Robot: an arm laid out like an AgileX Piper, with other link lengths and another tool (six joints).
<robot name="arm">
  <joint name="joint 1" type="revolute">
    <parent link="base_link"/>
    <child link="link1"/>
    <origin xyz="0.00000 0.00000 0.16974"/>
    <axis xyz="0 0 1"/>
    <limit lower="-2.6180" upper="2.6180"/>
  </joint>
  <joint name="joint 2" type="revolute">
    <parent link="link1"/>
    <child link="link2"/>
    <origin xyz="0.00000 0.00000 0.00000" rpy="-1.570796 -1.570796 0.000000"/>
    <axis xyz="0 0 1"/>
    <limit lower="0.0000" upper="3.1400"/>
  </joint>
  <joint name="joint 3" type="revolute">
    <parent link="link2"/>
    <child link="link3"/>
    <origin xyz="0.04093 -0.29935 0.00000" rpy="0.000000 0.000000 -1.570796"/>
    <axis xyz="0 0 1"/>
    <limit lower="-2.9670" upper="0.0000"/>
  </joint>
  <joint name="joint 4" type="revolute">
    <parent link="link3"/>
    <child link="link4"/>
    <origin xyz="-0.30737 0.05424 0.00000" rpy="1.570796 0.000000 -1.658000"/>
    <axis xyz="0 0 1"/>
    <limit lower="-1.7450" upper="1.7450"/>
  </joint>
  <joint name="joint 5" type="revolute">
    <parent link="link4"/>
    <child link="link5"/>
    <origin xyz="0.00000 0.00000 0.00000" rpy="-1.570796 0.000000 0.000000"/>
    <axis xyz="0 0 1"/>
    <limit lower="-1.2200" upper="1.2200"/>
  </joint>
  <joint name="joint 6" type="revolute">
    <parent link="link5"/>
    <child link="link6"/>
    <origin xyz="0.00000 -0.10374 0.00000" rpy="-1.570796 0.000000 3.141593"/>
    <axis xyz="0 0 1"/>
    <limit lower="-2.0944" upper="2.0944"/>
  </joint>
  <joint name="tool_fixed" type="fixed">
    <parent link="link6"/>
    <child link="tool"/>
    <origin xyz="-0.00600 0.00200 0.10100" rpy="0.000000 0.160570 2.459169"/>
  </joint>
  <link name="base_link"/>
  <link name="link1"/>
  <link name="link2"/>
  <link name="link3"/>
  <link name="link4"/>
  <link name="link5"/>
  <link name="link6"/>
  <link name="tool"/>
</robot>
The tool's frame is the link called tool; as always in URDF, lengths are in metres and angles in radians.
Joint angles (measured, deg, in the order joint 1, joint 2, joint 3, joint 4, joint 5, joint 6), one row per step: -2.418, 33.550, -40.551, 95.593, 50.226, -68.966; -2.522, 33.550, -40.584, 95.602, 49.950, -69.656; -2.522, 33.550, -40.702, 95.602, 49.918, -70.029; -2.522, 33.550, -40.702, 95.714, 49.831, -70.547; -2.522, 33.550, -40.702, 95.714, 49.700, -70.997; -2.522, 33.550, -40.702, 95.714, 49.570, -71.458; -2.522, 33.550, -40.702, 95.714, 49.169, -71.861; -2.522, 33.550, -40.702, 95.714, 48.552, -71.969; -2.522, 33.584, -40.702, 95.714, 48.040, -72.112; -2.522, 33.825, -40.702, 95.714, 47.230, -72.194
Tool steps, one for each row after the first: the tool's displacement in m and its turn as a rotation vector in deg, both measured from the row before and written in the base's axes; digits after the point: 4 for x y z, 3 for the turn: 0.0010, -0.0011, 0.0004, -0.379, -0.517, -0.513; -0.0001, -0.0001, 0.0009, -0.240, -0.389, -0.109; 0.0002, -0.0003, 0.0003, -0.207, -0.377, -0.169; 0.0004, -0.0003, 0.0001, -0.264, -0.317, -0.222; 0.0004, -0.0003, 0.0000, -0.272, -0.325, -0.223; 0.0011, -0.0010, 0.0001, -0.178, -0.257, -0.475; 0.0016, -0.0015, 0.0002, 0.061, -0.022, -0.623; 0.0015, -0.0013, 0.0000, 0.015, -0.022, -0.528; 0.0034, -0.0021, -0.0006, 0.126, 0.256, -0.806
